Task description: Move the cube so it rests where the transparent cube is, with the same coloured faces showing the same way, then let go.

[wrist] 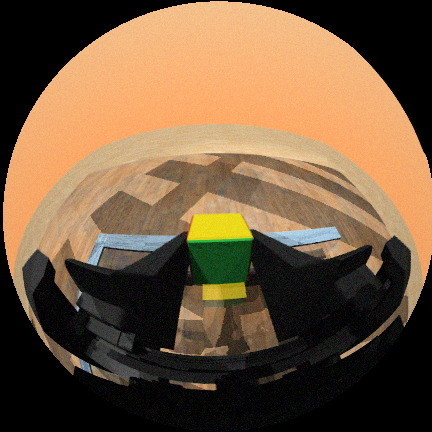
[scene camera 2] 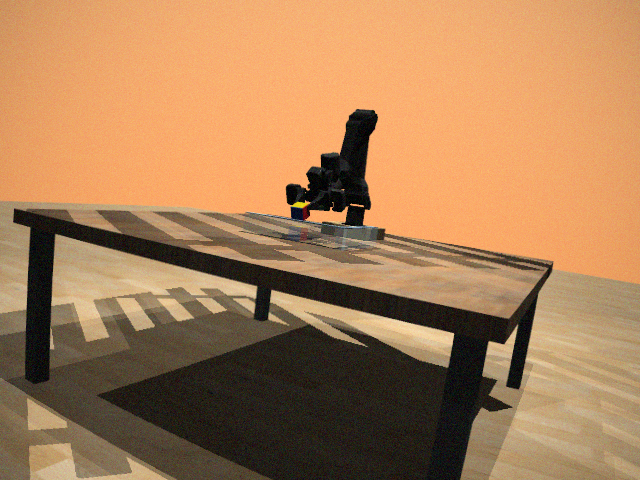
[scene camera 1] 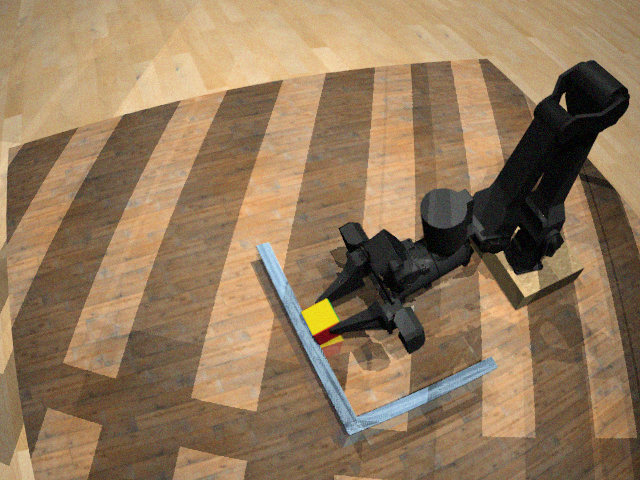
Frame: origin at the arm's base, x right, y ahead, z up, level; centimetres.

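Seen in the pictures: gripper, between the fingertips: (wrist: 218,236) (scene camera 2: 300,207) (scene camera 1: 323,318); arm's base, origin of its link: (scene camera 2: 354,225) (scene camera 1: 522,257).
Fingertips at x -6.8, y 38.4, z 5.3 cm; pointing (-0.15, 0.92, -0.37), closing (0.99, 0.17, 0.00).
Offsets run from my fingertips to a thing's top centre.
The solid cube @[dx +0.0, dy -0.1, dz +1.4 cm] (scene camera 1: 319,316) (scene camera 2: 299,211) (wrist: 220,255) has a yellow top, a green side towards the wrist camera, and blue and red sides in scene camera 2. My gripper (scene camera 1: 324,316) (wrist: 218,236) is shut on it and holds it level above the table. The transparent cube @[dx +0.6, dy -1.0, dz -5.5 cm] (scene camera 1: 336,341) (scene camera 2: 298,234) (wrist: 224,291) is on the table below, with a yellow top, blue and red sides in scene camera 2 and a green tint towards the wrist camera. In the wrist view it shows below the held cube, nearer the arm; the held cube partly hides it.
A long pale blue wall (scene camera 1: 279,284) (wrist: 135,242) runs close beside the cubes, on the side away from the arm. It meets a second wall (scene camera 1: 423,395) at a corner. The walls look see-through in scene camera 2. The arm stands on a block (scene camera 1: 547,284). Striped shadows cross the table.
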